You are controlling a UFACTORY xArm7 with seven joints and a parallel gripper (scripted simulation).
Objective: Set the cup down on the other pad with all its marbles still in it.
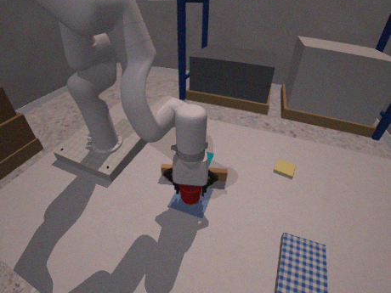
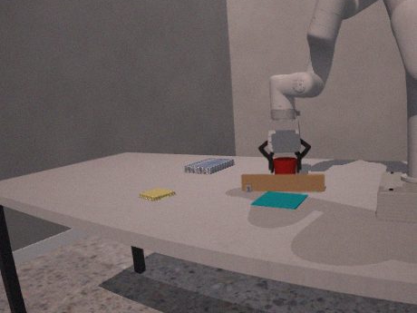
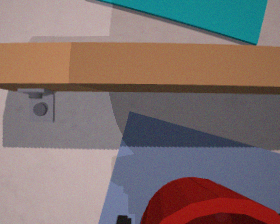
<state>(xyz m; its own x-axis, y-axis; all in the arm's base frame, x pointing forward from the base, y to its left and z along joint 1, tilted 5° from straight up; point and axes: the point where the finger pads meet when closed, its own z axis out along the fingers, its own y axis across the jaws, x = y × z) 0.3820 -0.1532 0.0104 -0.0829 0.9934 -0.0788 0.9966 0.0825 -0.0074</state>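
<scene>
My gripper is now 20 mm above the red cup. The rest, counted from my hand: yellow marble (10 mm behind, 30 mm below); then wooden rail (10 mm behind, 90 mm to the left, 30 mm below); then teal pad (10 mm behind, 190 mm to the left, 50 mm below).
</scene>
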